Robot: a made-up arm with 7 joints. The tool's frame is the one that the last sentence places. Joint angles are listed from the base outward.
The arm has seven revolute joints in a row. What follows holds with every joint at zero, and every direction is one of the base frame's.
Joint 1 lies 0.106 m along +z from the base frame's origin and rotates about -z.
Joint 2 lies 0.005 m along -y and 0.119 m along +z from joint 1 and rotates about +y.
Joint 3 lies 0.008 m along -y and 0.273 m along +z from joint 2 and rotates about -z.
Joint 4 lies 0.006 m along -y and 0.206 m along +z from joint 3 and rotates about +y.
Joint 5 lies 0.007 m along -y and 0.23 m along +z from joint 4 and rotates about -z.
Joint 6 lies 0.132 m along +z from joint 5 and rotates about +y.
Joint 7 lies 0.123 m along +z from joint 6 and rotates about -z.
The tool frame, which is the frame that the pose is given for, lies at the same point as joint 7; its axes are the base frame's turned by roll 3.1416, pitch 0 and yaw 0 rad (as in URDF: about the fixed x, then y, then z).
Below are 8 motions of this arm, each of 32 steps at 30 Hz.
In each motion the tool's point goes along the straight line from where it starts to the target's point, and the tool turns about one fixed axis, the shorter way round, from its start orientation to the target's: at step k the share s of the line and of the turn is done. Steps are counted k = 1, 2, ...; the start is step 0. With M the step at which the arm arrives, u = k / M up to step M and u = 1 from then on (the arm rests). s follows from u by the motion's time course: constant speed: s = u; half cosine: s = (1 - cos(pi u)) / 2; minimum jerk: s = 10 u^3 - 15 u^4 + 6 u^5.
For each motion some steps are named. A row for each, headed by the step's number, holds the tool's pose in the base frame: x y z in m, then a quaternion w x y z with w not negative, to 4 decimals.
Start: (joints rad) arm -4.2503 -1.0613 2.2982 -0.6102 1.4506 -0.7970 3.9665
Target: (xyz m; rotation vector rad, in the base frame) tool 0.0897 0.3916 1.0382 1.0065 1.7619 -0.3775
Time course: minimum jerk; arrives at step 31
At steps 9, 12, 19, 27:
9: 0.3516 0.4792 0.8675 0.1284 0.2872 0.9476 -0.0547
12: 0.3070 0.4642 0.8966 0.1986 0.3152 0.9251 -0.0737
19: 0.1808 0.4220 0.9788 0.3883 0.3823 0.8292 -0.1243
27: 0.0951 0.3934 1.0347 0.5061 0.4167 0.7390 -0.1552

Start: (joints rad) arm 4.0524 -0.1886 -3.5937 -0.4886 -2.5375 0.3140 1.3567
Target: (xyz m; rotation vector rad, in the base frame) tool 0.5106 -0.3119 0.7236 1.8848 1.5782 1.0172
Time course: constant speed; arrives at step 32
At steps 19, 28, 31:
19: 0.2594 -0.1881 0.8927 0.2440 0.7927 0.4777 0.2897
28: 0.4333 -0.2738 0.7756 0.2407 0.7224 0.5474 0.3472
31: 0.4913 -0.3024 0.7366 0.2389 0.6968 0.5691 0.3654

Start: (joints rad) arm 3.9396 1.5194 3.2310 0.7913 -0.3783 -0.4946 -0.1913
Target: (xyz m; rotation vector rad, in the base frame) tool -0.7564 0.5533 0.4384 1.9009 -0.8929 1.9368
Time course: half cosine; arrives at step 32
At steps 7, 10, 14, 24, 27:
7: -0.6312 0.5613 0.5464 0.2479 0.8024 -0.1143 0.5307
10: -0.6465 0.5603 0.5332 0.2359 0.7884 -0.1391 0.5508
14: -0.6720 0.5587 0.5112 0.2154 0.7629 -0.1799 0.5824
24: -0.7357 0.5546 0.4562 0.1605 0.6869 -0.2786 0.6518
27: -0.7481 0.5538 0.4456 0.1494 0.6702 -0.2971 0.6635

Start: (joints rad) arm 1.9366 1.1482 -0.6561 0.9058 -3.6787 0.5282 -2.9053
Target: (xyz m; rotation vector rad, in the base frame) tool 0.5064 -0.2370 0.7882 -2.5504 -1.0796 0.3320
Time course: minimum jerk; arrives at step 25
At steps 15, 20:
15: 0.2945 -0.4341 0.6300 0.3983 -0.8916 -0.1586 0.1454
20: 0.4677 -0.2730 0.7593 0.2179 -0.9055 -0.3427 0.1233

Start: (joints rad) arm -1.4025 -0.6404 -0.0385 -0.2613 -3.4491 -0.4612 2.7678
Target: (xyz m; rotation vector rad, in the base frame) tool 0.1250 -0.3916 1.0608 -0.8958 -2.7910 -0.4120
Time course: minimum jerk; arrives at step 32
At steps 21, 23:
21: 0.0759 -0.4425 1.0342 0.0741 -0.3486 -0.9201 -0.1624
23: 0.0947 -0.4230 1.0444 0.0804 -0.3306 -0.9277 -0.1533

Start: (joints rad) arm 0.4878 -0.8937 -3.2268 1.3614 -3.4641 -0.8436 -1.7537
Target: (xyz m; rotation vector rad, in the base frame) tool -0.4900 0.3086 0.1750 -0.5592 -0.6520 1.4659
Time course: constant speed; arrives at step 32
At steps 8, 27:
8: -0.5836 0.2645 0.1783 0.8848 -0.1274 0.0268 0.4475
27: -0.5095 0.2994 0.1757 0.7202 -0.2257 -0.2254 0.6161

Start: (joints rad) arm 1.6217 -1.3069 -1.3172 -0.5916 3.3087 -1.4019 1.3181
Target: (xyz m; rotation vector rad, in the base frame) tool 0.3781 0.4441 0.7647 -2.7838 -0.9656 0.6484
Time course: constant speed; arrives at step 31
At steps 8, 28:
8: 0.0313 0.7365 0.5338 0.0615 0.8247 0.3721 -0.4214
28: 0.3329 0.4822 0.7346 0.0462 -0.9119 -0.3277 0.2427

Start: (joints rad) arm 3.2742 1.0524 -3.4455 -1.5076 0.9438 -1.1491 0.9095
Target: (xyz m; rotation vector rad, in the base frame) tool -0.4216 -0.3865 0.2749 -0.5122 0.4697 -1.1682
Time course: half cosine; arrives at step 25
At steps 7, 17, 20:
7: -0.5590 -0.0363 0.1136 0.7215 0.1891 0.1454 -0.6500
17: -0.4605 -0.2872 0.2292 0.7779 -0.1172 0.2008 -0.5838
20: -0.4376 -0.3457 0.2561 0.7794 -0.1880 0.2109 -0.5592

